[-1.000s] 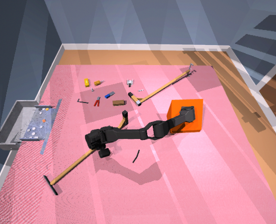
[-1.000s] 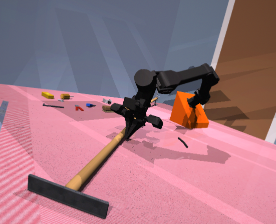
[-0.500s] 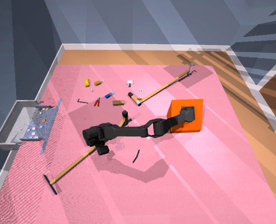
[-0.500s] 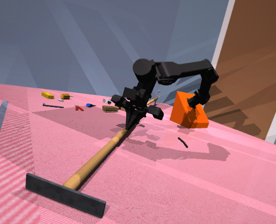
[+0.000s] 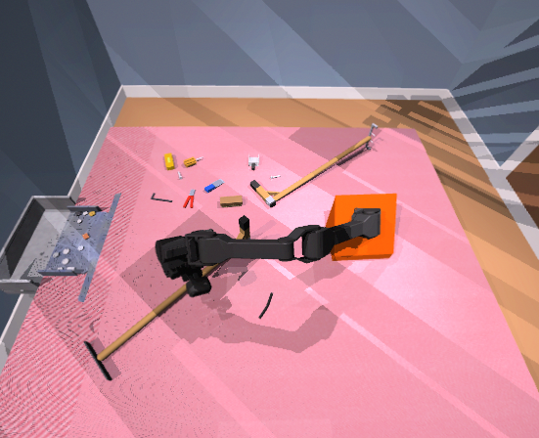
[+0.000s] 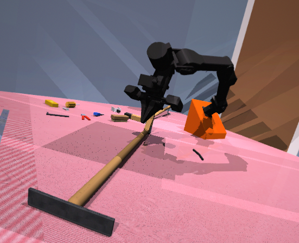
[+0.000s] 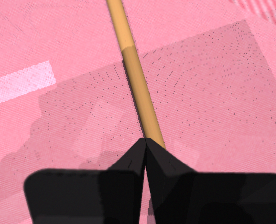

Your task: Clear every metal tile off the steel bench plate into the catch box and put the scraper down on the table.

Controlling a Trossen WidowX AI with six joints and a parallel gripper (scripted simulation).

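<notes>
Now: gripper tip 3 cm short of the long scraper and 4 cm above it. Round my gripper tip: wooden block (10 cm behind, 37 cm to the right, 9 cm below); black strip (25 cm behind, 4 cm to the left, 10 cm below); hex key (21 cm ahead, 39 cm to the right, 10 cm below).
</notes>
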